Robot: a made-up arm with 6 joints.
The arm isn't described. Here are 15 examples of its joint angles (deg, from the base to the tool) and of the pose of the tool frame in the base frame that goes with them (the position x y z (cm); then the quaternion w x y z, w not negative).
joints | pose
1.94 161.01 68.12 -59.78 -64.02 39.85 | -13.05 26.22 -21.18 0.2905 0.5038 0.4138 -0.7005
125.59 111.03 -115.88 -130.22 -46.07 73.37 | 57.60 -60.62 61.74 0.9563 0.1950 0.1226 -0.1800
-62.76 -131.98 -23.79 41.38 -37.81 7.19 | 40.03 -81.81 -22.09 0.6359 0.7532 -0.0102 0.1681
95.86 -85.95 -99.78 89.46 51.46 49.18 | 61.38 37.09 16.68 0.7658 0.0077 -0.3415 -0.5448
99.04 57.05 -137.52 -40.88 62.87 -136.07 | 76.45 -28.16 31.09 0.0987 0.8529 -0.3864 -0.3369
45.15 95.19 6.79 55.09 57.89 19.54 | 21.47 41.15 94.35 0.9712 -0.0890 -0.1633 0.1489
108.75 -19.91 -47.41 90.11 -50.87 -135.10 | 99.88 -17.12 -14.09 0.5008 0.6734 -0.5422 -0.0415
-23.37 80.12 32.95 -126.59 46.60 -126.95 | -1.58 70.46 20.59 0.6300 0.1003 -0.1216 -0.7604
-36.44 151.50 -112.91 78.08 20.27 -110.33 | 36.04 32.76 -49.53 0.2580 0.7947 -0.5170 0.1859
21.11 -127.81 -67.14 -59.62 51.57 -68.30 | 31.90 37.68 -57.24 0.1582 -0.1005 0.8370 0.5141
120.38 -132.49 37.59 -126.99 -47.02 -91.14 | 17.08 51.11 29.13 0.2294 -0.1052 0.5131 0.8204
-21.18 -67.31 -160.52 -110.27 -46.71 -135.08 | 49.59 -13.76 -10.95 0.0390 -0.4615 -0.1424 0.8748
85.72 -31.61 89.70 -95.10 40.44 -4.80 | 46.69 -40.80 -0.84 0.1757 -0.2251 -0.2125 0.9345
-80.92 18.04 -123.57 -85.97 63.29 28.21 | 85.96 8.69 10.38 0.0735 -0.8770 -0.3273 -0.3441
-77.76 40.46 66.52 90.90 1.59 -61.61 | 24.63 46.26 -20.71 0.2803 0.7771 0.0180 -0.5633
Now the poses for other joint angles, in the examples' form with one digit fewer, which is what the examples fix.
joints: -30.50 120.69 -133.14 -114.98 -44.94 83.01
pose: 38.1 47.1 -11.1 0.511 -0.806 -0.197 -0.225
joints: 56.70 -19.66 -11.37 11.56 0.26 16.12
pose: 99.5 -40.8 16.0 0.641 0.703 0.242 0.192
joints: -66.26 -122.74 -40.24 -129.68 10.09 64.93
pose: 44.4 -87.4 -15.2 0.567 -0.240 -0.059 -0.786
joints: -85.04 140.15 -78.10 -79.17 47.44 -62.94
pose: 31.5 -19.0 -84.5 0.267 0.148 0.938 0.162
